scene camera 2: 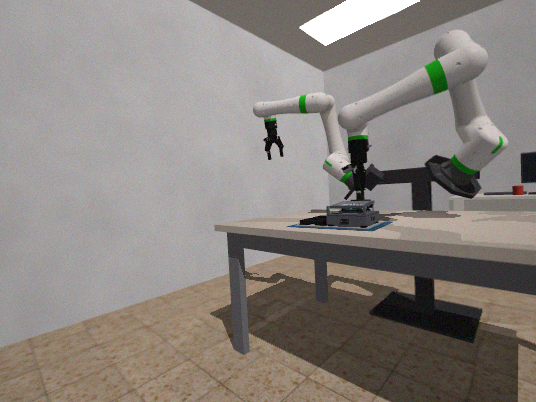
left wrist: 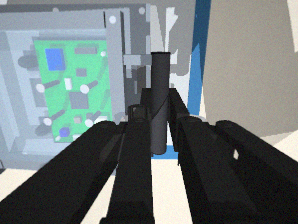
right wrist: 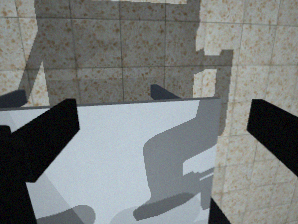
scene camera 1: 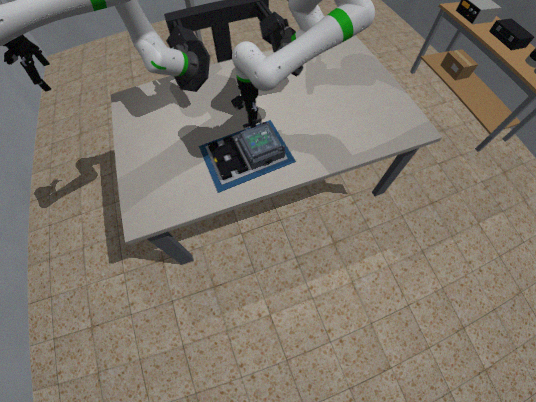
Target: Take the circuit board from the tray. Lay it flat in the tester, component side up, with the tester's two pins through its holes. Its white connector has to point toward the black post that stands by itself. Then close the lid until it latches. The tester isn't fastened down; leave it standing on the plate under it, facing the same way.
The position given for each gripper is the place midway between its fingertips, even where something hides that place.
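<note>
The left gripper (left wrist: pixel 158 101) is visible. The right gripper (scene camera 1: pixel 47 77) is visible as well, with a further view of the right gripper (right wrist: pixel 163 114). A grey tester (scene camera 2: pixel 364 217) is present; the left wrist view also shows the tester (left wrist: pixel 136 27). In the right wrist view the grey tester is out of frame.
</note>
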